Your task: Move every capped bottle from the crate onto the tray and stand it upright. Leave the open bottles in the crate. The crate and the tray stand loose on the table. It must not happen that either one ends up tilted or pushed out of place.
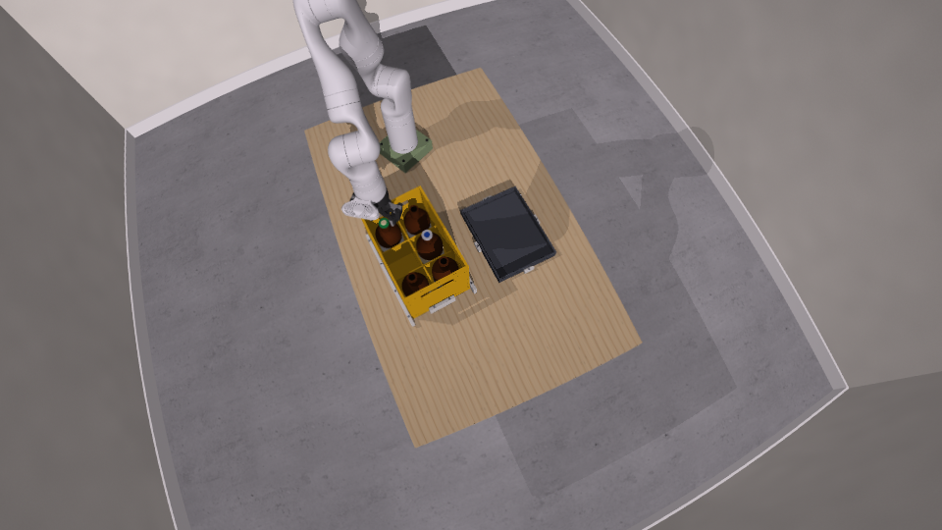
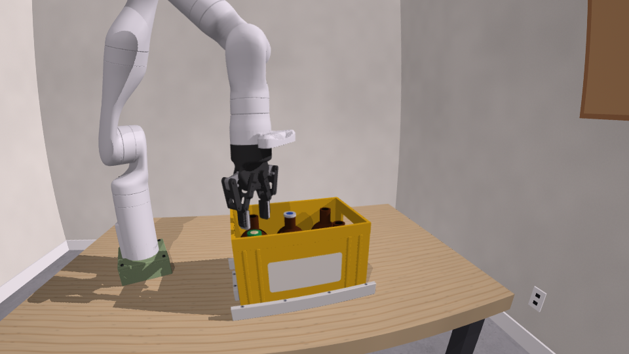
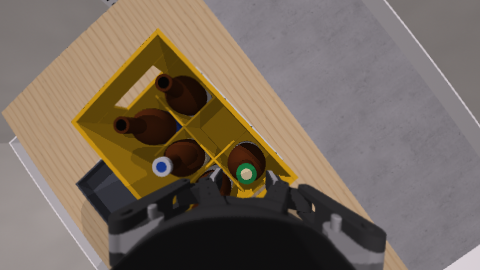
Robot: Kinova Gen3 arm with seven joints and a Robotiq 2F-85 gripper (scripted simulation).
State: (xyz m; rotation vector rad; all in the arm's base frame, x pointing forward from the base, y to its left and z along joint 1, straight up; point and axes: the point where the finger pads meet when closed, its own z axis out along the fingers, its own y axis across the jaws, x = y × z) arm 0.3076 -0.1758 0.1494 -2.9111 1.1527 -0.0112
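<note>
My hand is 11 cm above the yellow crate, 9 cm short of it and 4 cm to the right of it. The rest, counted from my hand: dark tray 32 cm to the left, 18 cm below, 12 cm ahead; then blue-capped brown bottle 11 cm below, 9 cm to the left, 8 cm ahead.
</note>
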